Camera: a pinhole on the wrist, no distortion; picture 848 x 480 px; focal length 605.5 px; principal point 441.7 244.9 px. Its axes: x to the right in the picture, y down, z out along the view. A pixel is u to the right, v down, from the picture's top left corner.
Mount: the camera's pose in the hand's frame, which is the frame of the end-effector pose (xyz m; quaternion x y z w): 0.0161 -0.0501 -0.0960 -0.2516 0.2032 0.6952 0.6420
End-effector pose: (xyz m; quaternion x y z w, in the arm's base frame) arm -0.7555 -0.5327 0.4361 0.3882 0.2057 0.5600 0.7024
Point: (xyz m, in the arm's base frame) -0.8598 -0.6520 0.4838
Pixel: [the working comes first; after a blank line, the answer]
In the camera's frame: 0.0679 0.1344 0.1698

outside the picture
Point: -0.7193 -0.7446 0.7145
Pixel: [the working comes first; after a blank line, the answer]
In the camera's frame: -0.0312 0.1289 0.4375

398 423
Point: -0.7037 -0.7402 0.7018
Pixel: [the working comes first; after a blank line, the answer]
In the camera's frame: -0.0481 0.1239 0.4269

373 421
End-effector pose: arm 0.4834 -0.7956 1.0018 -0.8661 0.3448 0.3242 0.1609
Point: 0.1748 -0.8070 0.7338
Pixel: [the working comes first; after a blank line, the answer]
In the camera's frame: -0.0320 -0.0437 0.5131

404 193
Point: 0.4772 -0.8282 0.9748
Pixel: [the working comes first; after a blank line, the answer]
In the camera's frame: -0.0007 -0.0261 0.1275

438 121
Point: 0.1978 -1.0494 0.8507
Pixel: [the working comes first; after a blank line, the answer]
In the camera's frame: 0.2170 -0.1021 0.4263

750 100
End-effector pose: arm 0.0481 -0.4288 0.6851 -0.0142 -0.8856 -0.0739 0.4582
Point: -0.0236 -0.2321 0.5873
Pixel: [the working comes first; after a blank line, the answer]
In the camera's frame: 0.0366 0.0314 0.3309

509 302
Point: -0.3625 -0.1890 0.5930
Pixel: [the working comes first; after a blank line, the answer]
In the camera's frame: -0.1332 -0.1791 0.5396

292 44
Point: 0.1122 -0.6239 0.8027
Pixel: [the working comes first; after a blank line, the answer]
In the camera's frame: -0.0686 -0.0370 -0.1192

behind the camera
